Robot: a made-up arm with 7 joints.
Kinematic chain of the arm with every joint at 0, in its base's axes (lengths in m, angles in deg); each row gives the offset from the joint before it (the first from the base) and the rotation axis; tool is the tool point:
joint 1: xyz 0 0 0.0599 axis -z
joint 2: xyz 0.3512 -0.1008 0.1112 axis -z
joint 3: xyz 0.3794 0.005 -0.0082 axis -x
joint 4: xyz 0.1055 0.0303 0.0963 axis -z
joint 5: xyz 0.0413 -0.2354 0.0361 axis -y
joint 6: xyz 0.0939 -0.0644 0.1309 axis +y
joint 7: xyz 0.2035 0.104 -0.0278 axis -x
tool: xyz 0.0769 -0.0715 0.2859
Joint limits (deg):
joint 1: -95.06..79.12
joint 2: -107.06..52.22
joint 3: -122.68..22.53
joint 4: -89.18..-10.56
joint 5: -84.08..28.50
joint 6: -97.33..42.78
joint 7: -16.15..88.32
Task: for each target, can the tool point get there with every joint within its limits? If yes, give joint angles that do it. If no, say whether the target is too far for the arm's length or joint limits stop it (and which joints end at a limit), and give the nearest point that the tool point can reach.
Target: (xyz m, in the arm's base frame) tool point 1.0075 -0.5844 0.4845
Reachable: yes | joints 1.18 -10.06 -89.06 -78.85 11.66 -8.51 46.91
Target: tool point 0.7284 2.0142 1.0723
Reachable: no: too far | nearest point 0.4822 1.3334 0.6223 | short by 0.852 m
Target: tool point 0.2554 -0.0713 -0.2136
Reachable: no: joint limits stop it (at a limit: joint 1, joint 3, joint 4, joint 5) | nearest point 0.2822 -0.0440 -0.1624 | short by 0.064 m
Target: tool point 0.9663 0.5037 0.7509
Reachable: yes | joints -29.15 10.48 -7.90 -68.12 -31.14 -59.52 29.00
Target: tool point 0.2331 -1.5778 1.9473
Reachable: no: too far | nearest point 0.1745 -1.1808 0.8347 | short by 1.183 m
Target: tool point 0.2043 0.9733 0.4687
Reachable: yes | joints -57.12 -83.13 -100.46 -73.17 -0.76 -22.16 77.99
